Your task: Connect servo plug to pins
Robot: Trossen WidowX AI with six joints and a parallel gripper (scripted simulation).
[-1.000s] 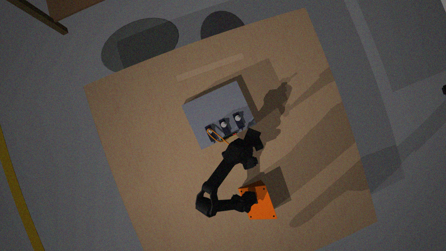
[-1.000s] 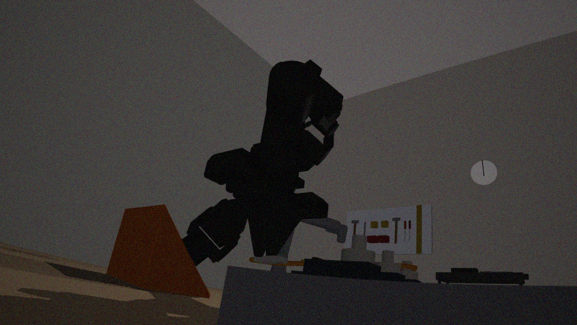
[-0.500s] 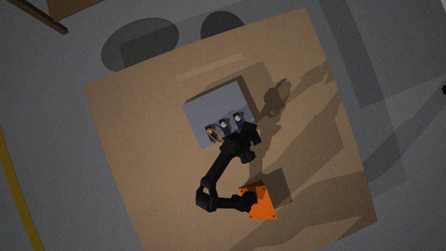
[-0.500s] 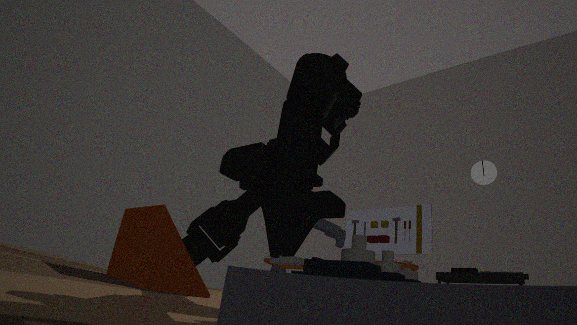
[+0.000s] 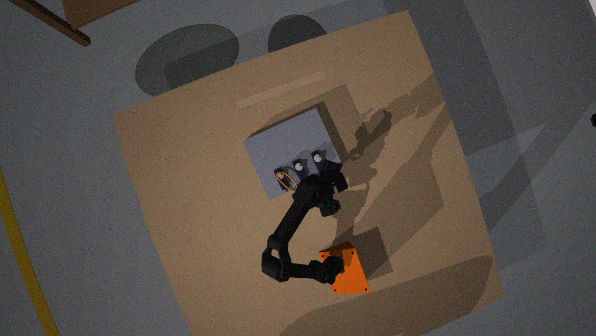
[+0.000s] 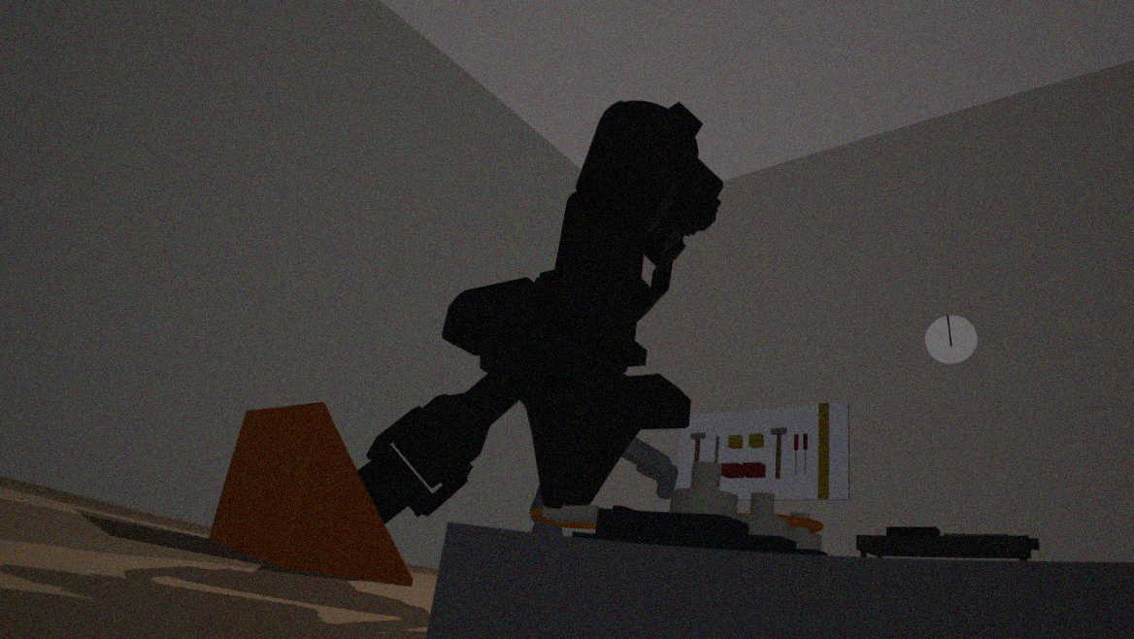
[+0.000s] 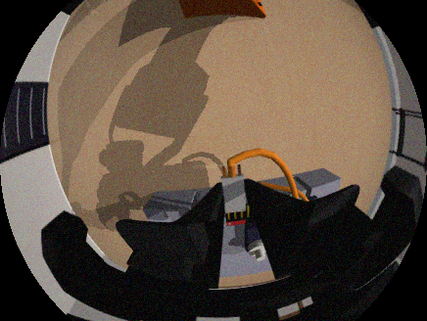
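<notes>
Now: the servo 90 mm ahead of my gripper tip, 40 mm to the left of it and 20 mm below it. The rest, counted from my gripper tip: grey holder plate 190 mm ahead, 60 mm to the left, 50 mm below.
</notes>
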